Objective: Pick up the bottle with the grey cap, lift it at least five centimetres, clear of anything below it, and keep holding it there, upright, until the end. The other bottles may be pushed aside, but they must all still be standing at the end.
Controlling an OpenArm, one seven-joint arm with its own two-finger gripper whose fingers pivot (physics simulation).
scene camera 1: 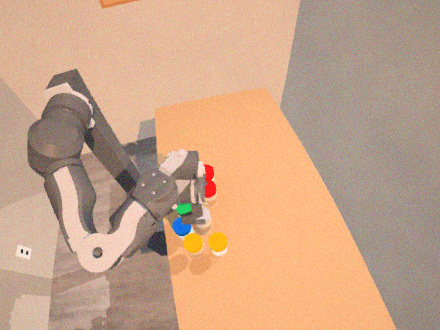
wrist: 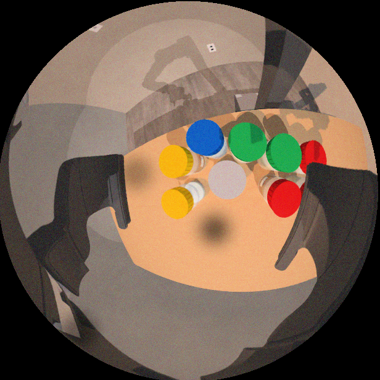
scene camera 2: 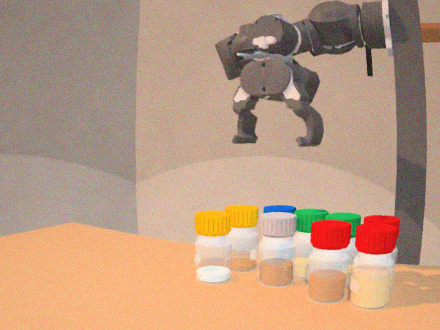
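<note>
The bottle with the grey cap (scene camera 1: 202, 217) (scene camera 2: 277, 225) (wrist: 227, 180) stands upright on the table, with brown contents low inside. In the wrist view its cap shows between the two fingers, above the line of their tips. My gripper (scene camera 1: 199, 193) (scene camera 2: 276, 141) (wrist: 195, 204) is open and empty, with its fingers pointing down. In scene camera 2 the fingertips hang well above the caps, one on each side of the grey cap's line. In scene camera 1 the gripper hides part of the grey-capped bottle.
Upright beside it stand a blue-capped bottle (scene camera 1: 182, 227) (scene camera 2: 279, 209) (wrist: 205, 137), yellow-capped bottles (scene camera 1: 218, 242) (scene camera 2: 213, 223) (wrist: 177, 203), green-capped bottles (scene camera 2: 311, 220) (wrist: 247, 142) and red-capped bottles (scene camera 1: 210, 189) (scene camera 2: 330, 235) (wrist: 284, 198). The table (scene camera 1: 280, 210) (scene camera 2: 100, 280) ends just behind the group, on the robot's side.
</note>
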